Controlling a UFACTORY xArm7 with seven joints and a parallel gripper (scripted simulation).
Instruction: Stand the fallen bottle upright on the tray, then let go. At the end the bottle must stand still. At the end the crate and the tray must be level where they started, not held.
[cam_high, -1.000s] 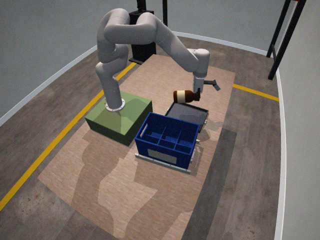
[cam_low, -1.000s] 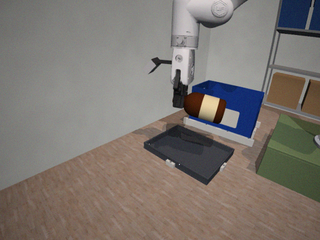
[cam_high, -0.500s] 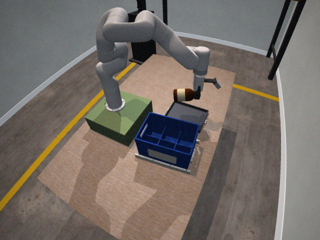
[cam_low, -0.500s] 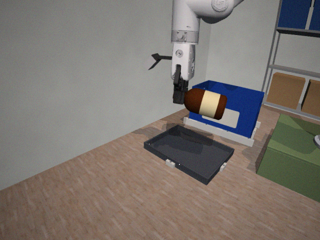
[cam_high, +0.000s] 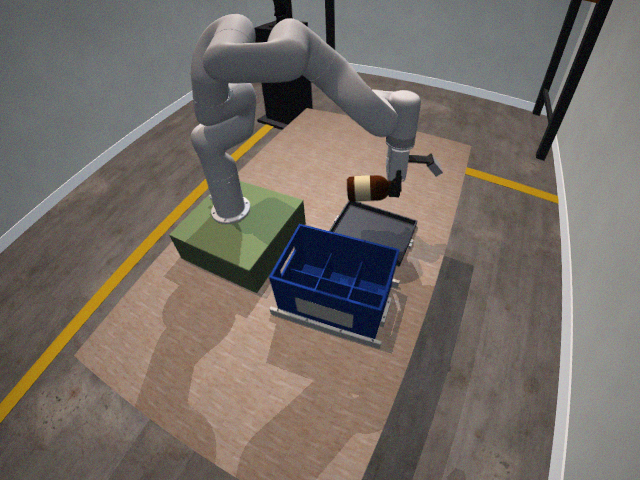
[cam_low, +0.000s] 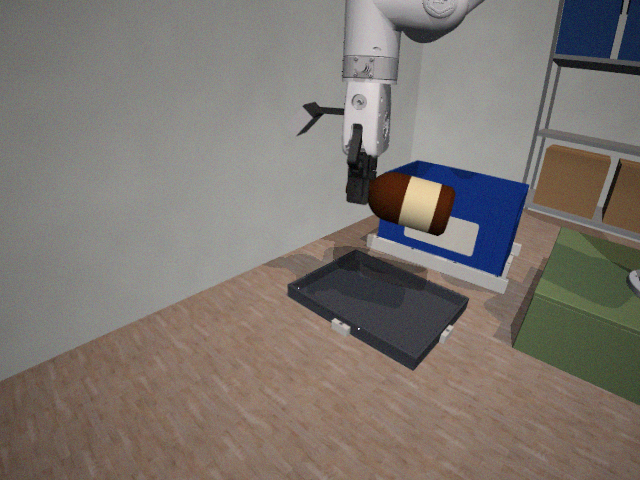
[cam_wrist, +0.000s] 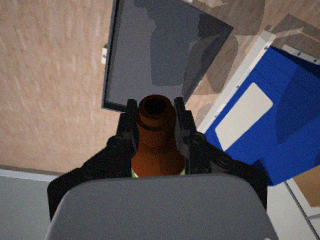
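My hand is 5 cm past the brown bottle, 3 cm to the left of it and 1 cm above it. Round my hand: dark grey tray 4 cm behind, 2 cm to the right, 19 cm below; blue crate 1 cm ahead, 30 cm to the right, 12 cm below.
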